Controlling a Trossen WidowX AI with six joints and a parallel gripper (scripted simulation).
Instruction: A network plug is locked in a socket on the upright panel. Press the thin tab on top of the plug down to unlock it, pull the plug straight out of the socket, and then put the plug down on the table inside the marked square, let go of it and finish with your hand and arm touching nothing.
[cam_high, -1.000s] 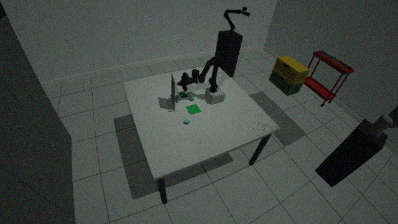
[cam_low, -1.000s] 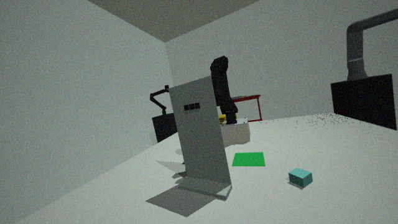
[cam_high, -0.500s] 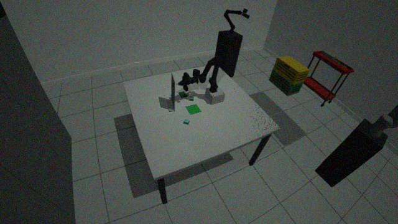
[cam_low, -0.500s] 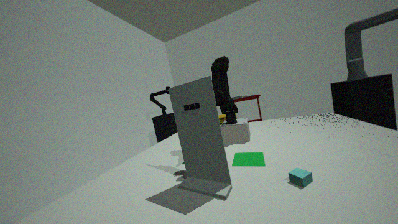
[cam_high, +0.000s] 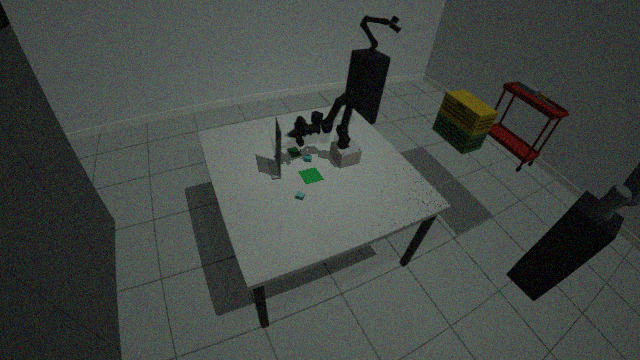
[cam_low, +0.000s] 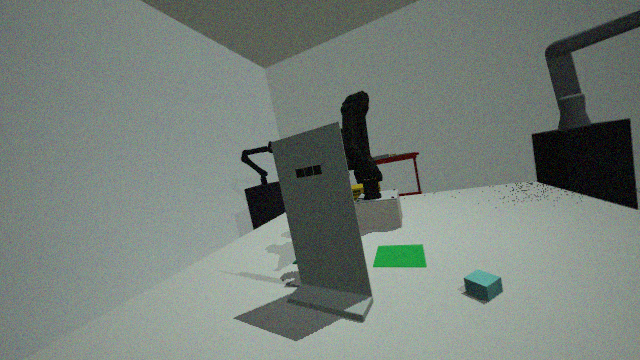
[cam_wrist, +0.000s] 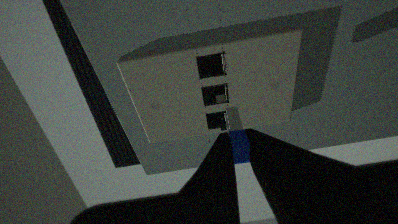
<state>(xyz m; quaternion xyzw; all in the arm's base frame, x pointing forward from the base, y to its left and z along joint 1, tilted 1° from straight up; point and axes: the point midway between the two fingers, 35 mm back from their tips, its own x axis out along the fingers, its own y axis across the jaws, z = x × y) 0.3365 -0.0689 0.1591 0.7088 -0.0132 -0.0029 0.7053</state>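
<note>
My gripper tip is 100 mm past the green marked square, 130 mm to the right of it and 260 mm above it. Round my gripper tip: thin pale tab 10 mm ahead; then blue network plug right at my gripper tip; then grey upright panel 60 mm ahead, 20 mm to the right, 100 mm below.
</note>
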